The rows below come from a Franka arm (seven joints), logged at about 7 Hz.
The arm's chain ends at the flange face. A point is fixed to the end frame.
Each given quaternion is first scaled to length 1.
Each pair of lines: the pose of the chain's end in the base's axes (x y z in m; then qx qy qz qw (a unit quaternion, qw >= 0)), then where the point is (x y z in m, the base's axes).
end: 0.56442, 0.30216, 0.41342, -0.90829, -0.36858, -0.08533, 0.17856
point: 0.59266 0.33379 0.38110
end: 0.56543, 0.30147, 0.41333, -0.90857, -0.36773, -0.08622, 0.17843
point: 0.59378 0.33305 0.38106
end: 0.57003, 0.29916, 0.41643, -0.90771, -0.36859, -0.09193, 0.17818
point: 0.59873 0.33087 0.38460
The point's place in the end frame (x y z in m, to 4 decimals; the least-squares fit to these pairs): 0.0311 0.0072 0.0427
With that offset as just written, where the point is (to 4 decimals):
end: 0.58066, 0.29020, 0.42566, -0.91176, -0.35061, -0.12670, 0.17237
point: 0.6127 0.3209 0.3962
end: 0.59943, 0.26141, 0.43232, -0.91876, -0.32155, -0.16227, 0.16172
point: 0.6354 0.2900 0.4052
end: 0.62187, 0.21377, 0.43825, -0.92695, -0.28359, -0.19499, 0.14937
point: 0.6616 0.2391 0.4134
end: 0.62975, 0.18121, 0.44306, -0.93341, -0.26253, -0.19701, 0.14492
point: 0.6705 0.2047 0.4181
